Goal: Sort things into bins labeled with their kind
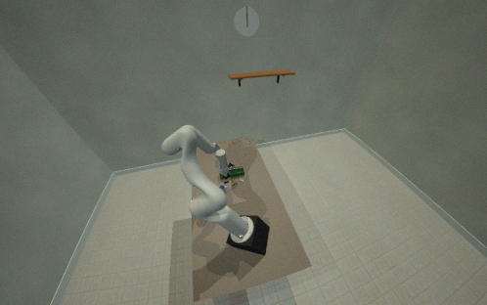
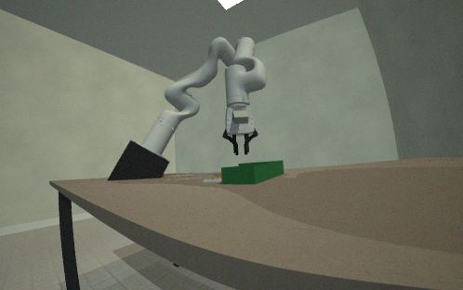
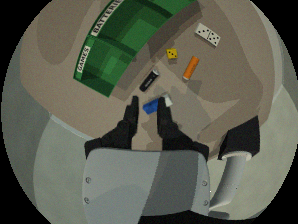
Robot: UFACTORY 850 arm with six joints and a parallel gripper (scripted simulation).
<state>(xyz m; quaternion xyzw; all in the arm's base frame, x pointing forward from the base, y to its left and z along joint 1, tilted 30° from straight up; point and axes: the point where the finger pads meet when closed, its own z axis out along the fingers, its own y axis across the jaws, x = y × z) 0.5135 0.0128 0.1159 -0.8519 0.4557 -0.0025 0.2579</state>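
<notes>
The black battery is 9 cm below my hand. Also, from my hand: blue thing 9 cm below, 6 cm behind, 3 cm to the left; then orange battery 9 cm below, 7 cm to the right, 4 cm behind; then yellow die 9 cm below, 7 cm to the right, 1 cm ahead.
</notes>
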